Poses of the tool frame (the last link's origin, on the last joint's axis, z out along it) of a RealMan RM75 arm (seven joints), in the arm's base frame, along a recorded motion.
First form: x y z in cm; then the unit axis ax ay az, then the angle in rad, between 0 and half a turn.
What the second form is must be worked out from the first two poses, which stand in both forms.
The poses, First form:
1: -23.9 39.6 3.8 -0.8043 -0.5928 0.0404 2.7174
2: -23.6 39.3 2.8 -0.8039 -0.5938 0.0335 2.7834
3: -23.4 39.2 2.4 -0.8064 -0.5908 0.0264 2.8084
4: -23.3 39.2 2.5 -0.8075 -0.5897 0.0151 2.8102
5: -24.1 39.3 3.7 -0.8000 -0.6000 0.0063 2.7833
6: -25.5 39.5 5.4 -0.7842 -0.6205 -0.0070 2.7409
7: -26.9 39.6 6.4 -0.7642 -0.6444 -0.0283 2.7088
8: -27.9 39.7 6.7 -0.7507 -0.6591 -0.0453 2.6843
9: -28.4 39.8 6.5 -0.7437 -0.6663 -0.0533 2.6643
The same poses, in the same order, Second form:
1: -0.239 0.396 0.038 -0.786 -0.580 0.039 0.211
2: -0.236 0.393 0.028 -0.791 -0.584 0.033 0.178
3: -0.234 0.392 0.024 -0.795 -0.583 0.026 0.166
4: -0.233 0.392 0.025 -0.796 -0.582 0.015 0.165
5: -0.241 0.393 0.037 -0.787 -0.590 0.006 0.178
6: -0.255 0.395 0.054 -0.768 -0.608 -0.007 0.199
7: -0.269 0.396 0.064 -0.746 -0.629 -0.028 0.215
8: -0.279 0.397 0.067 -0.731 -0.642 -0.044 0.227
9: -0.284 0.398 0.065 -0.723 -0.647 -0.052 0.236
